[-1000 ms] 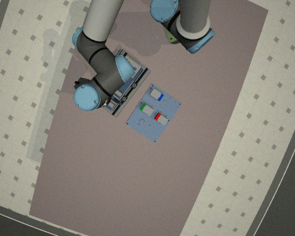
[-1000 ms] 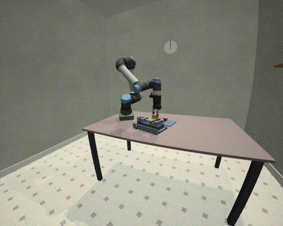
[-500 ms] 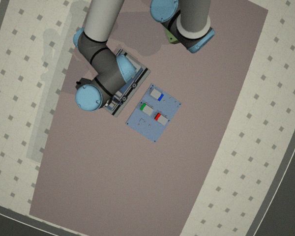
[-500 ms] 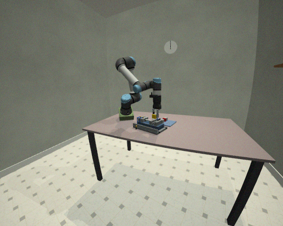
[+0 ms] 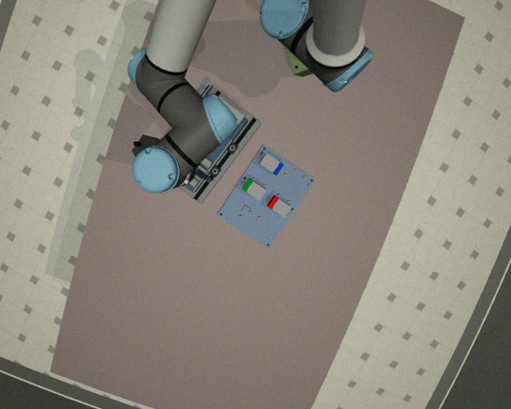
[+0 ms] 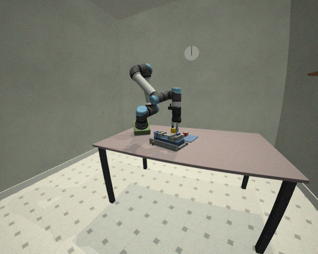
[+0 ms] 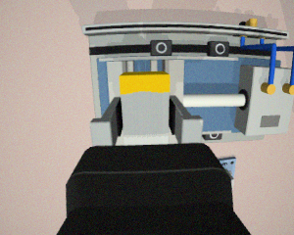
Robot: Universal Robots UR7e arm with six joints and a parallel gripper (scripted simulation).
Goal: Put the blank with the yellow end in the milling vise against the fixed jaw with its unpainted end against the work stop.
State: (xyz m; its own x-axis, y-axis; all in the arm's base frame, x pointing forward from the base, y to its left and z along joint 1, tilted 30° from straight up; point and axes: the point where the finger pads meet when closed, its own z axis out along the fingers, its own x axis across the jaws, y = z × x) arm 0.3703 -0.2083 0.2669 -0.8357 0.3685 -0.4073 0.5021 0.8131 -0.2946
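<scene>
Now: the white rod 8 cm below my hand, 7 cm behind it and 5 cm to the left of it. From my hand the other things lie so: hosed block 14 cm behind, 9 cm to the left, 8 cm below; yellow-ended blank 2 cm below; milling vise 12 cm below, 6 cm behind, 4 cm to the left.
</scene>
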